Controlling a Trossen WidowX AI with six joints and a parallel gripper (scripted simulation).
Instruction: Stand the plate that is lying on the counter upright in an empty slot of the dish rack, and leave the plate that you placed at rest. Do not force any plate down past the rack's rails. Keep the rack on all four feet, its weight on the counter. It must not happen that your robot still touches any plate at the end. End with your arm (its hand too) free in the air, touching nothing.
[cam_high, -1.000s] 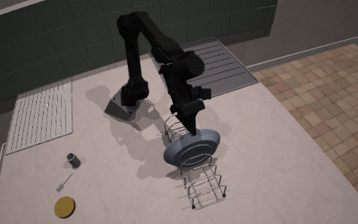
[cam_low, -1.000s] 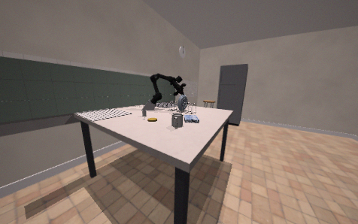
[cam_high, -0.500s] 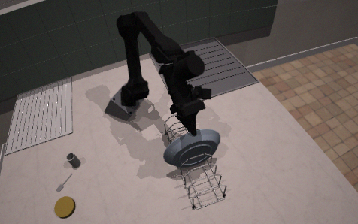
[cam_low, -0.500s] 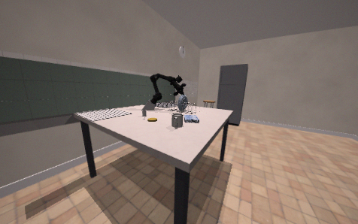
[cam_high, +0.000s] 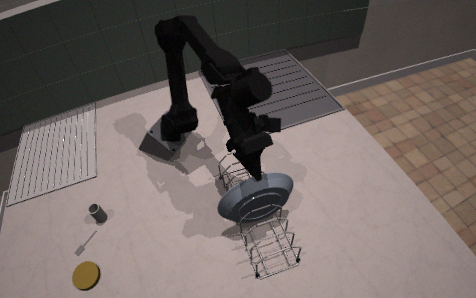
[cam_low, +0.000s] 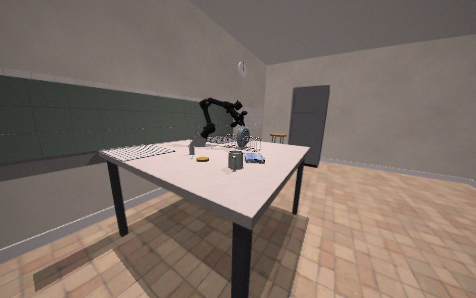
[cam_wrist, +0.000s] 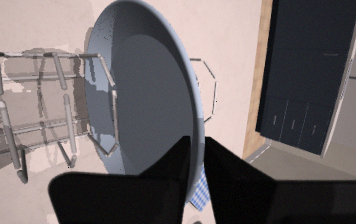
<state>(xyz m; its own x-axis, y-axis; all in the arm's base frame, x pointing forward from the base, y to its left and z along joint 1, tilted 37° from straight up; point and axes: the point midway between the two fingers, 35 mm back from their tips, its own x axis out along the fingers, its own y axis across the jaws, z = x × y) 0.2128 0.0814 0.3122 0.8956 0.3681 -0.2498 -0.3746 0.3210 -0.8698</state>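
Right now my hand is 11 cm above the plate and 3 cm short of it. The rest, counted from my hand: small spatula 50 cm to the right, 22 cm below, 4 cm ahead; then mug 41 cm to the right, 36 cm ahead, 18 cm below; then yellow disc 48 cm to the right, 21 cm below, 13 cm ahead.
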